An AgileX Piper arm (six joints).
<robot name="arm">
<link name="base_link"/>
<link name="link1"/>
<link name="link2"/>
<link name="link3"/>
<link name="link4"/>
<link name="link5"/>
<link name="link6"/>
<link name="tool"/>
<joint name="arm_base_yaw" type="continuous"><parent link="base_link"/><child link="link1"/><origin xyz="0 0 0.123" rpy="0 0 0"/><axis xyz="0 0 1"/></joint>
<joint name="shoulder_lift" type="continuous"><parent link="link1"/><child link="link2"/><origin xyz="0 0 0" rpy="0 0 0"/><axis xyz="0 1 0"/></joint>
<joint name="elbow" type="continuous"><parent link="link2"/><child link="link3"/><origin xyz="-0.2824 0 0.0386" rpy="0 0 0"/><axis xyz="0 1 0"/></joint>
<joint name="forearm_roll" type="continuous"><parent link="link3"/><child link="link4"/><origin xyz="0.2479 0 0.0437" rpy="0 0 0"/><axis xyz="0.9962 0 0.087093"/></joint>
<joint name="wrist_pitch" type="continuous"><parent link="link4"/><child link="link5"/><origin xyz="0 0 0" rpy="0 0 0"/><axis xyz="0 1 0"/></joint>
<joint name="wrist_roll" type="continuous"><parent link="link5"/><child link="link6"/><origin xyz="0.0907 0 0.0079" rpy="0 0 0"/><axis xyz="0.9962 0 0.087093"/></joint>
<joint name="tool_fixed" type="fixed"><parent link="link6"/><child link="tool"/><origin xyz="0 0 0" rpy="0 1.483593 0"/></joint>
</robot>
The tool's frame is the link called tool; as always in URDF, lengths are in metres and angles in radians. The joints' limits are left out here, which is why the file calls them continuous.
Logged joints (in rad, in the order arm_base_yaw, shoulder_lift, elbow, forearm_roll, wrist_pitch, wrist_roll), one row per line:
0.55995, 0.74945, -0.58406, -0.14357, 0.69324, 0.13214
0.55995, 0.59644, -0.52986, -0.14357, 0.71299, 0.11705
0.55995, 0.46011, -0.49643, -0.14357, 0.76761, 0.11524
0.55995, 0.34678, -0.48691, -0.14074, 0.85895, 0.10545
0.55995, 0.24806, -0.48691, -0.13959, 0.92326, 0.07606
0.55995, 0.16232, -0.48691, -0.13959, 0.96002, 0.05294
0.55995, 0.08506, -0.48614, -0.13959, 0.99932, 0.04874
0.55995, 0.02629, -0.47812, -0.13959, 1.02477, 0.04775
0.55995, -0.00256, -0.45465, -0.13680, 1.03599, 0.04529
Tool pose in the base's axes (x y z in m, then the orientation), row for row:
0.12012, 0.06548, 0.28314, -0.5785, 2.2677, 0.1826
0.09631, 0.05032, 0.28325, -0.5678, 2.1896, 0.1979
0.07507, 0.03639, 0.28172, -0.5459, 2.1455, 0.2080
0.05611, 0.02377, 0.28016, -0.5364, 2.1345, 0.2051
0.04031, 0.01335, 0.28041, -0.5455, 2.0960, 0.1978
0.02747, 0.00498, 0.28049, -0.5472, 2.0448, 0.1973
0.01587, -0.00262, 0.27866, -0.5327, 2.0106, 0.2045
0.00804, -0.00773, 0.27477, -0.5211, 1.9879, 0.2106
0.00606, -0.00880, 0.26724, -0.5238, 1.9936, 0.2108
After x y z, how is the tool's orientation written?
As a rotation vector, in radians.
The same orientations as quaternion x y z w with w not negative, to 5 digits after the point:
-0.22726, 0.89087, 0.07173, 0.38672
-0.22672, 0.87431, 0.07902, 0.42183
-0.22009, 0.86501, 0.08386, 0.44304
-0.21684, 0.86287, 0.08291, 0.44895
-0.22209, 0.85333, 0.08053, 0.46477
-0.22491, 0.84046, 0.08109, 0.48629
-0.22045, 0.83207, 0.08463, 0.50190
-0.21663, 0.82640, 0.08755, 0.51232
-0.21750, 0.82782, 0.08753, 0.50966

